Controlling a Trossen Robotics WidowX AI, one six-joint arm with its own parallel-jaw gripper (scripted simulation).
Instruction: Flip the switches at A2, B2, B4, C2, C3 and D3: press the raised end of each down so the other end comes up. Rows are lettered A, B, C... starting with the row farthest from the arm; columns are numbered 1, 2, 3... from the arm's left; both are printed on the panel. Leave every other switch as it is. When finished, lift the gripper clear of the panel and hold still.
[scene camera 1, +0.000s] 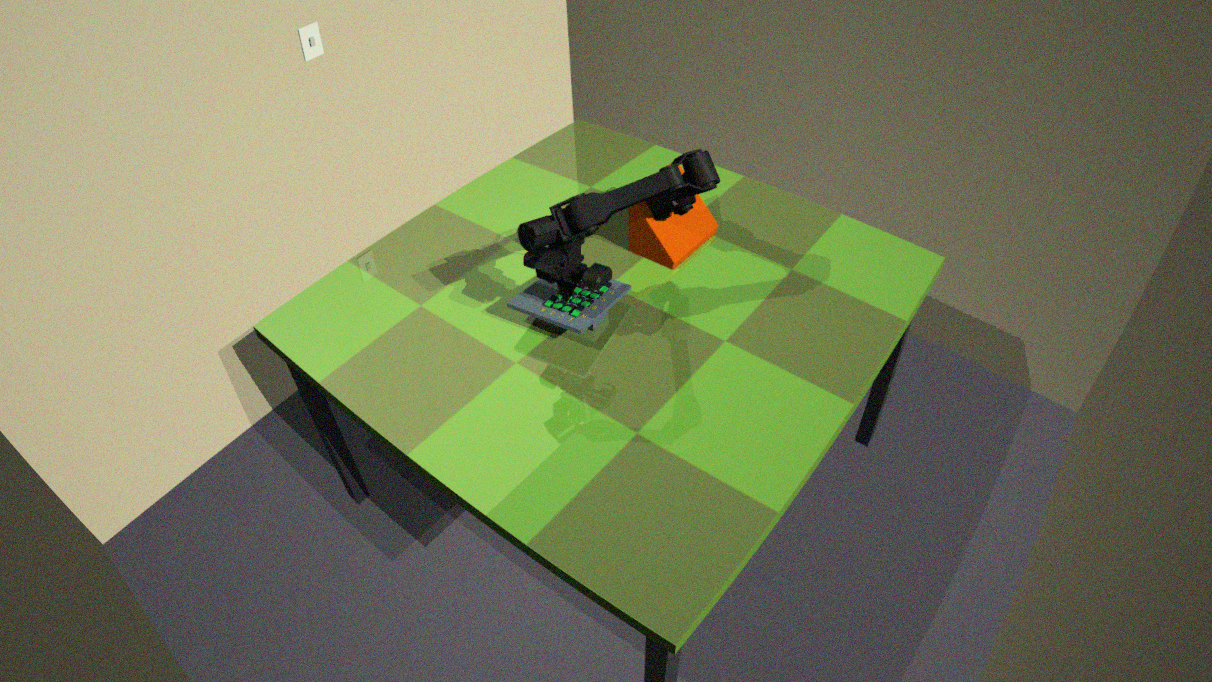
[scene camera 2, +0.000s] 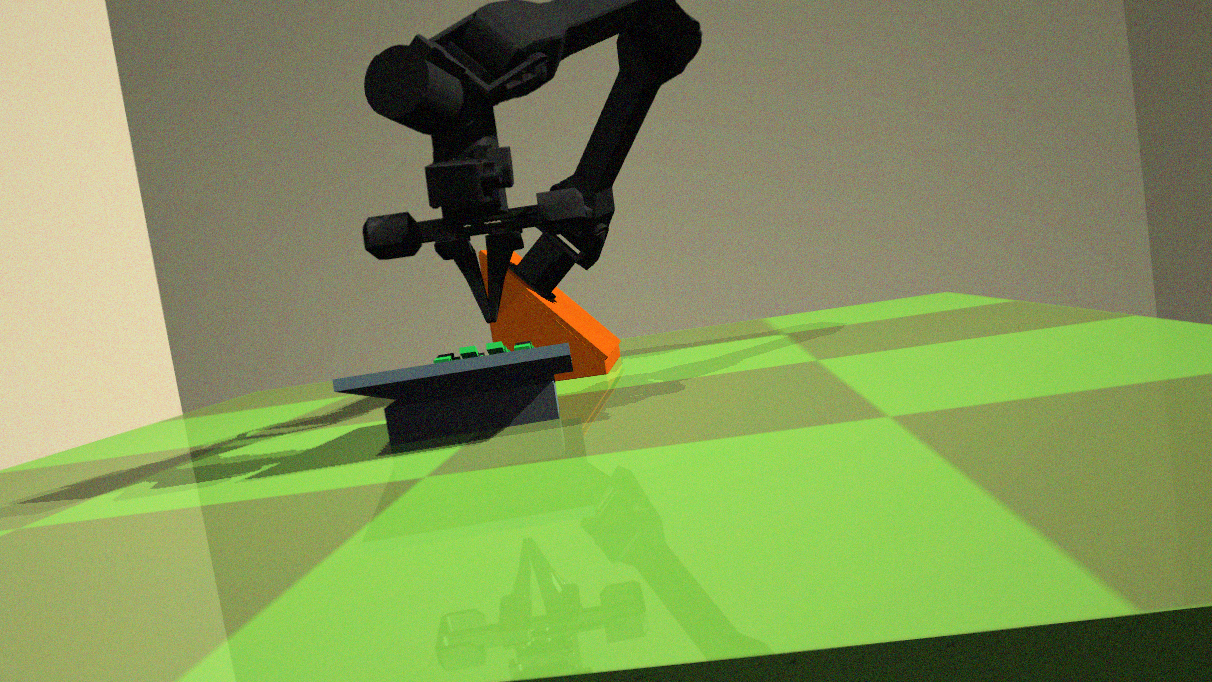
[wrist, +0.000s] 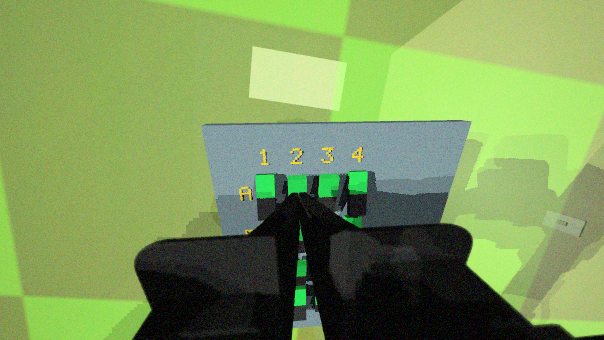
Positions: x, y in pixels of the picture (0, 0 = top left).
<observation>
The gripper shows in scene camera 1 (566, 300), in scene camera 2 and in the wrist view. The same spot on the gripper: (wrist: 412, 274) is (scene camera 2: 452, 238).
</observation>
